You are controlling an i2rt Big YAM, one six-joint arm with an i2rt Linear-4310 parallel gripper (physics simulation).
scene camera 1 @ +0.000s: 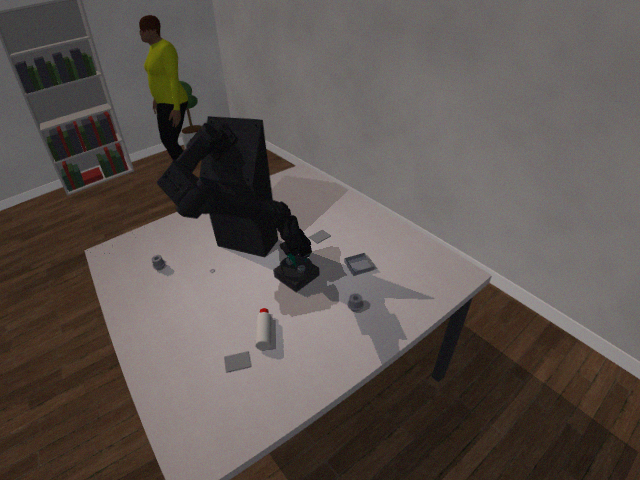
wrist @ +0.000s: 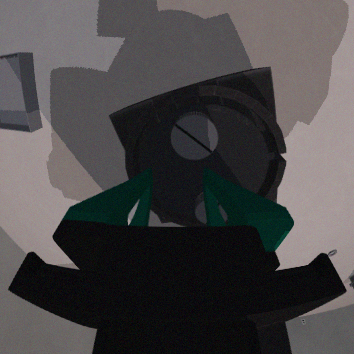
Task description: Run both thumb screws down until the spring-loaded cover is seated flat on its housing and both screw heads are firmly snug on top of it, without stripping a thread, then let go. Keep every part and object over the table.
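The dark square housing stands on the table, with the round dark cover on it. One grey slotted screw head shows in full in the wrist view, just beyond the fingertips, its slot running diagonally. The other screw head is partly hidden behind the right green finger. My gripper is over the housing, its green fingers partly open with nothing between them. How flat the cover sits and how tight the screws are cannot be made out.
A shallow grey tray stands beside the housing. A white bottle with a red cap lies nearer the front. Grey knobs, flat grey plates and a small ring are on the table.
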